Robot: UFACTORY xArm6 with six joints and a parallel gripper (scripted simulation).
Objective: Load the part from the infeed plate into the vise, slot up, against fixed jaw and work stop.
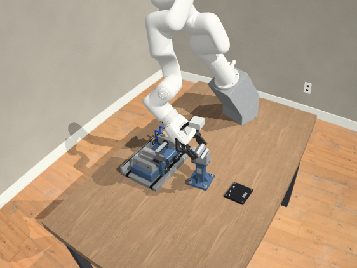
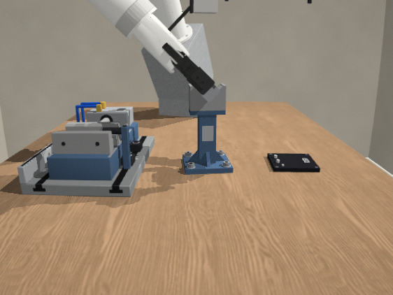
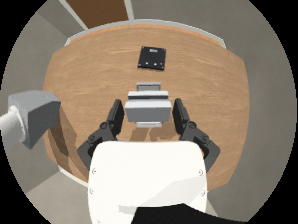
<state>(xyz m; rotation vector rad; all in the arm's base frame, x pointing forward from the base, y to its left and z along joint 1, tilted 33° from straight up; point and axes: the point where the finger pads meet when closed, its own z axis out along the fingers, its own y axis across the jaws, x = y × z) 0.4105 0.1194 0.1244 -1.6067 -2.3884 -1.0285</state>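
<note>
My gripper is now 10 mm to the right of the part and 10 mm above it. Also, from my hand: blue work stop post (70 mm ahead, 130 mm to the right, 110 mm below); black stop rod (70 mm ahead, 160 mm to the right, 80 mm below); cylinder rod (10 mm behind, 200 mm to the right, 90 mm below).
</note>
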